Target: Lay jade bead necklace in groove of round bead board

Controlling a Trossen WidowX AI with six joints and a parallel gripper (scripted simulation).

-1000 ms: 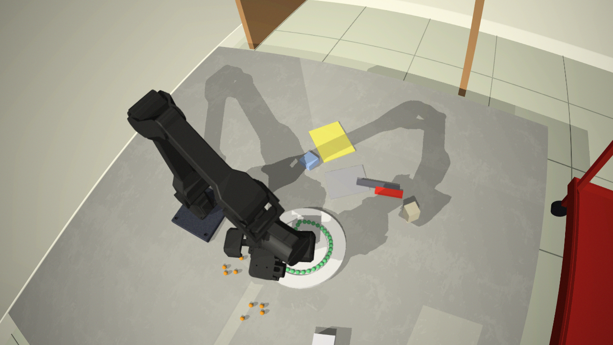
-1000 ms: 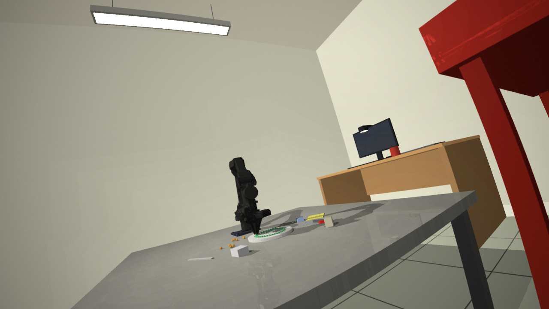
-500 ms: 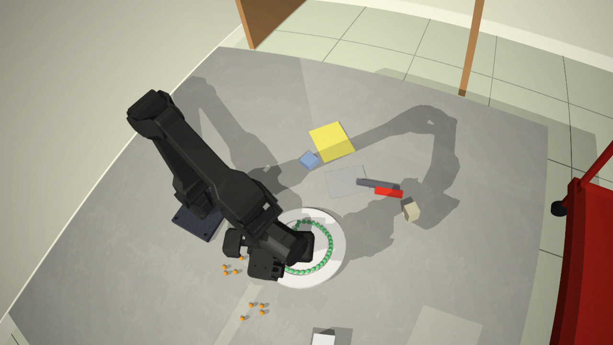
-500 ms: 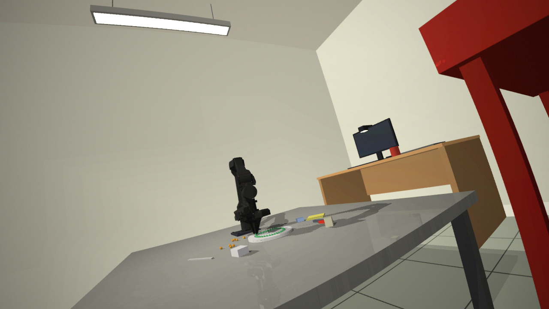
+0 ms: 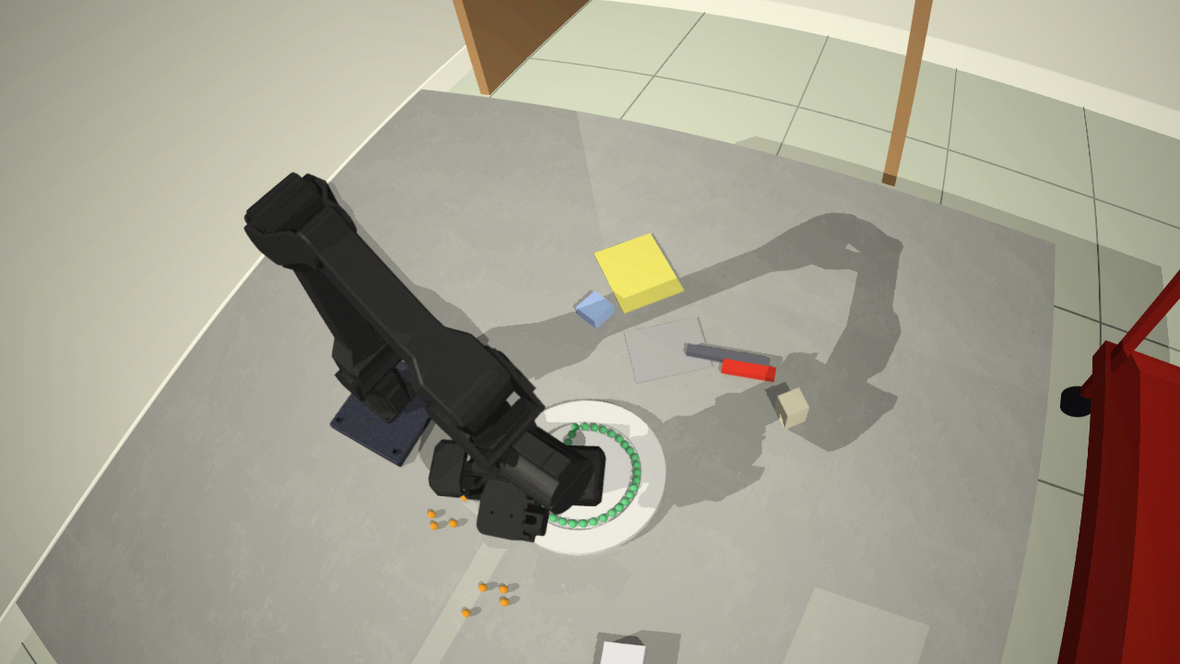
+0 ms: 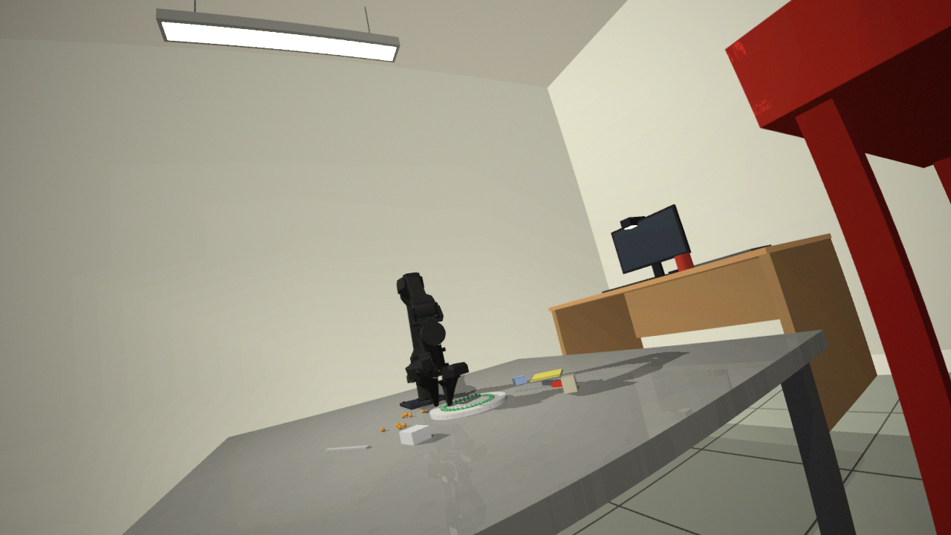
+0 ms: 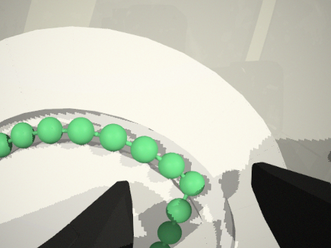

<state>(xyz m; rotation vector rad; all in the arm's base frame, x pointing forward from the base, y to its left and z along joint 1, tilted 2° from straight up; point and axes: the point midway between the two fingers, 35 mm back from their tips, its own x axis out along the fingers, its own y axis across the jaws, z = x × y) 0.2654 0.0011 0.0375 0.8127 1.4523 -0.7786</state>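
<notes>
My gripper tip is 20 mm short of the inner disc, 60 mm to the right of it and 10 mm above it. The rest, counted from my gripper tip: grey rod (110 mm ahead, 240 mm to the right, 10 mm below); then grey sheet (10 mm ahead, 270 mm to the left, 20 mm below); then bead board (20 mm ahead, 60 mm to the left, 10 mm below).
</notes>
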